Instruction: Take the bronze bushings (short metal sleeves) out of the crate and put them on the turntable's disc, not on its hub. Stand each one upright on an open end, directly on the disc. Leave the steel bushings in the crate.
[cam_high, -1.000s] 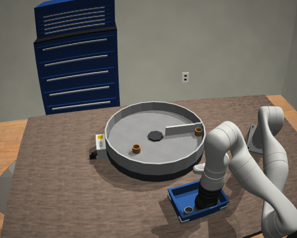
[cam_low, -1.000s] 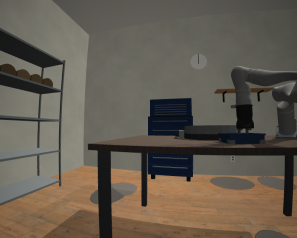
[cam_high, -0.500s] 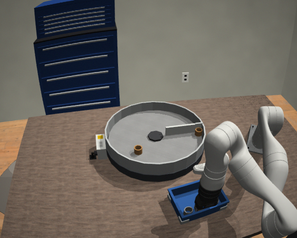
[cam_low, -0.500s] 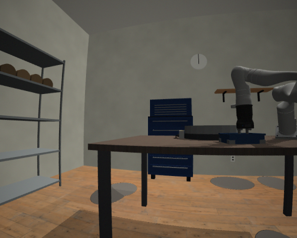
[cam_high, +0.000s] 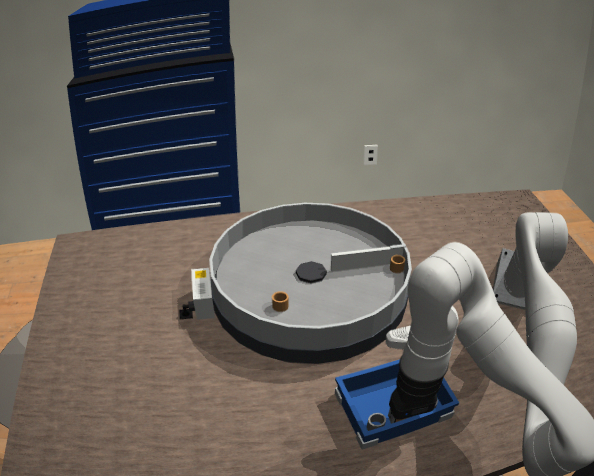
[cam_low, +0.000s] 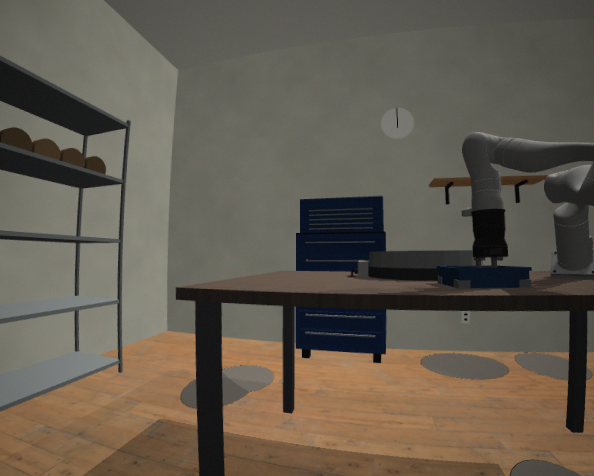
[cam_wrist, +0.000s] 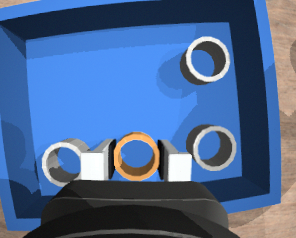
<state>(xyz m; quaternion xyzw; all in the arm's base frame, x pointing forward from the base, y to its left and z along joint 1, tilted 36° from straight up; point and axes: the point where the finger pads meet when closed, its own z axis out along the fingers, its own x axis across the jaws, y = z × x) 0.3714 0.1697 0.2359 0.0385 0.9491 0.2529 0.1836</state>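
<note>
Right now the blue crate is 30 mm to the right of my hand. The rest, counted from my hand: turntable (390 mm to the right, 90 mm ahead, 20 mm above).
</note>
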